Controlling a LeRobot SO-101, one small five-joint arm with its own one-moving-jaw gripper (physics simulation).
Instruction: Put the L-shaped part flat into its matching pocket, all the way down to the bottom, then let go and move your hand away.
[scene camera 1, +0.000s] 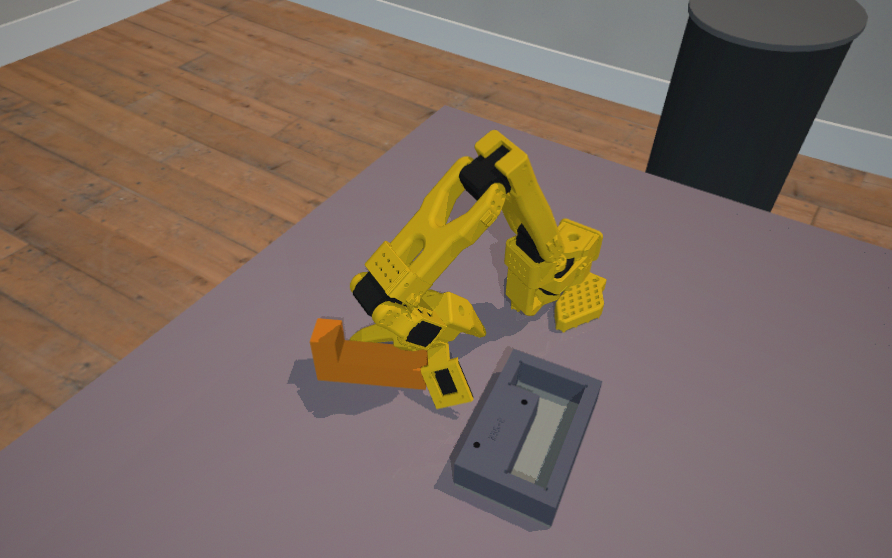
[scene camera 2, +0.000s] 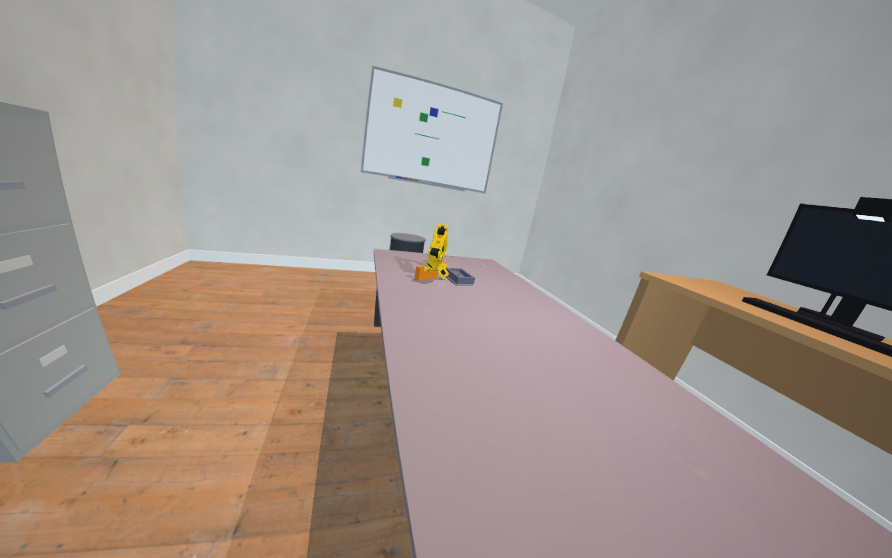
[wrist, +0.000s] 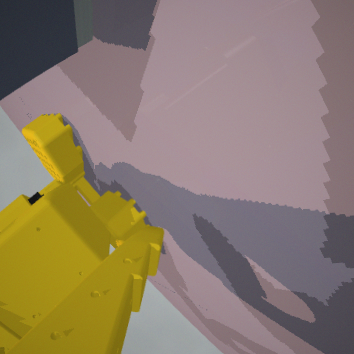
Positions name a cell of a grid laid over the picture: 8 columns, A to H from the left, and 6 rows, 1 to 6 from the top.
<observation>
My gripper touches an orange L-shaped part (scene camera 1: D4). Further things: a grey pocket block (scene camera 1: E5).
The wrist view does not show the orange L-shaped part: it is out of frame.
</observation>
